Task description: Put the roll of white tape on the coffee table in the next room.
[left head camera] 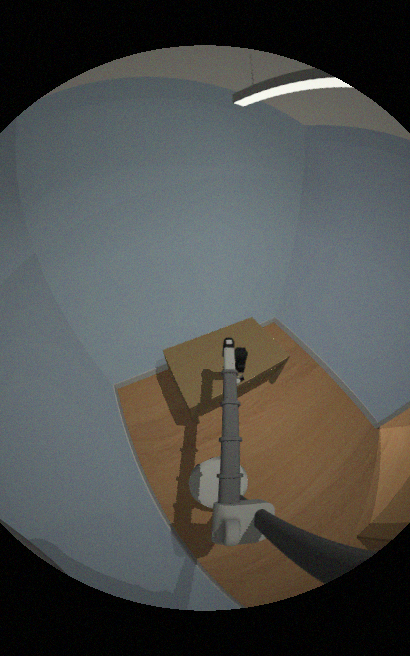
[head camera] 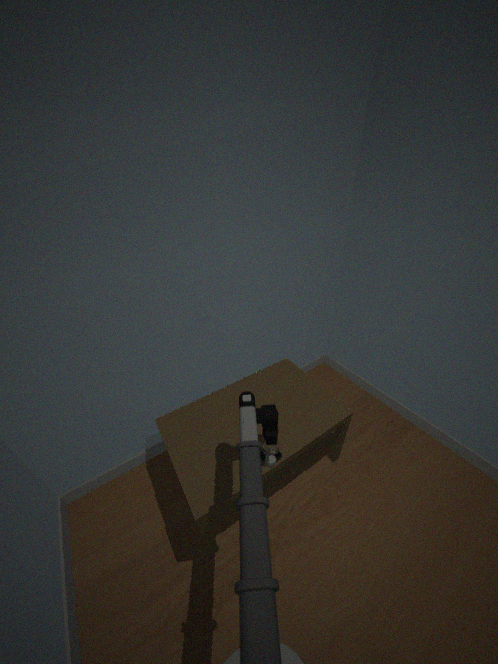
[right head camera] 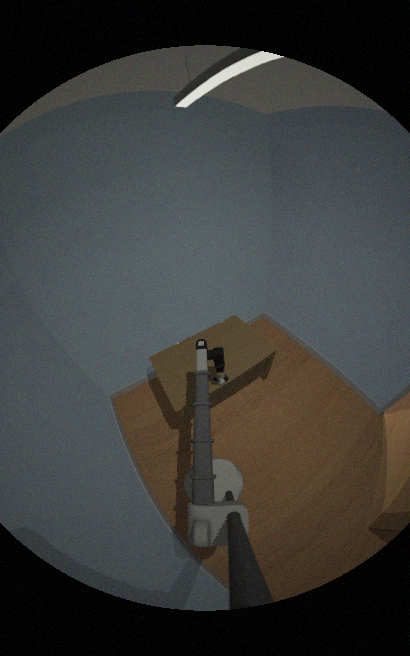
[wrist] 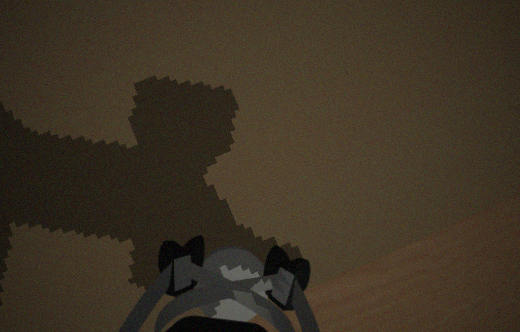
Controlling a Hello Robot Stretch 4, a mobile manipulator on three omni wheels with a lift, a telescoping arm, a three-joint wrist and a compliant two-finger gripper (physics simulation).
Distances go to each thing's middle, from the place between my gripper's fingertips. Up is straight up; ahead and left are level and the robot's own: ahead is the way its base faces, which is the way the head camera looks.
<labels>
Now: hand 10 mm past the roll of white tape (wrist: 235, 263) and 10 mm below it.
</labels>
